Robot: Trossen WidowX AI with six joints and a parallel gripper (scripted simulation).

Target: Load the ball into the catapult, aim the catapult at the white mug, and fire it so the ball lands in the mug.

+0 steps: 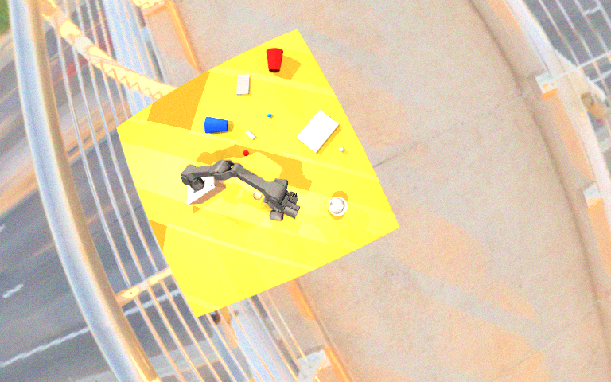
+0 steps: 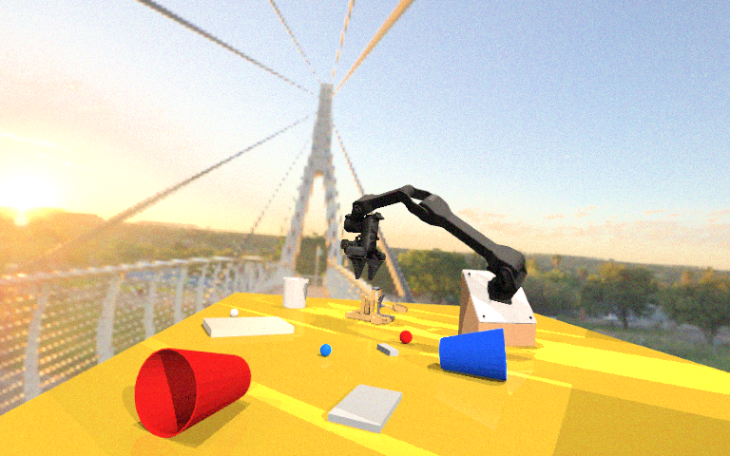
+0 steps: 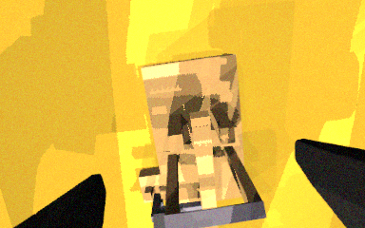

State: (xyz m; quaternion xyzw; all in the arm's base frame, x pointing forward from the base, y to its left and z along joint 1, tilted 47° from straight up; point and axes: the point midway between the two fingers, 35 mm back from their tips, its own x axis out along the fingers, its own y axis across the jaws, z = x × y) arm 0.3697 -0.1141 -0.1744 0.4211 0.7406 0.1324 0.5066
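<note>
Right now my gripper tip is 29 cm to the right of the red ball, 11 cm above it and 10 cm past it. Also, from my gripper tip: white mug (24 cm ahead, 14 cm to the right, 10 cm below); wooden catapult (7 cm below, 6 cm behind, 5 cm to the left); small grey block (38 cm to the left, 12 cm below, 5 cm behind).
</note>
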